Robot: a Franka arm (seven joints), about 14 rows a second.
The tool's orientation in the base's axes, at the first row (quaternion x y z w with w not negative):
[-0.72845, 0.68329, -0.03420, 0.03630]
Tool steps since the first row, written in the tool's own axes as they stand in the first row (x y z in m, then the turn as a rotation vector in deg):
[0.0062, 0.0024, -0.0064, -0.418, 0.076, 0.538]
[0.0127, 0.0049, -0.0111, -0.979, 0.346, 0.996]
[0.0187, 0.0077, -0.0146, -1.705, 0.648, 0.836]
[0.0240, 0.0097, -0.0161, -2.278, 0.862, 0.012]
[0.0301, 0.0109, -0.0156, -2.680, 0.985, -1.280]
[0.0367, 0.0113, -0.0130, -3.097, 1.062, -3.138]
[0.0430, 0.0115, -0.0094, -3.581, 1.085, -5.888]
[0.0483, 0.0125, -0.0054, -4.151, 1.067, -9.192]
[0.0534, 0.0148, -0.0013, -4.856, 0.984, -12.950]
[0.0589, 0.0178, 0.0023, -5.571, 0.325, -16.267]
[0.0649, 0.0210, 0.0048, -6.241, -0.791, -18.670]
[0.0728, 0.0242, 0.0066, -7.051, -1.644, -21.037]
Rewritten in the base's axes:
[-0.0026, -0.0064, 0.0061, -0.049, 0.416, -0.543]
[-0.0052, -0.0131, 0.0106, -0.307, 0.961, -1.026]
[-0.0079, -0.0192, 0.0138, -0.669, 1.665, -0.897]
[-0.0097, -0.0247, 0.0151, -1.000, 2.219, -0.098]
[-0.0105, -0.0308, 0.0144, -1.277, 2.604, 1.175]
[-0.0102, -0.0374, 0.0118, -1.564, 3.004, 3.016]
[-0.0096, -0.0437, 0.0082, -1.892, 3.468, 5.750]
[-0.0099, -0.0490, 0.0041, -2.239, 4.018, 9.039]
[-0.0114, -0.0542, -0.0002, -2.575, 4.704, 12.786]
[-0.0137, -0.0599, -0.0040, -2.296, 5.439, 16.152]
[-0.0162, -0.0661, -0.0069, -1.470, 6.164, 18.655]
[-0.0187, -0.0741, -0.0090, -0.910, 7.012, 21.095]

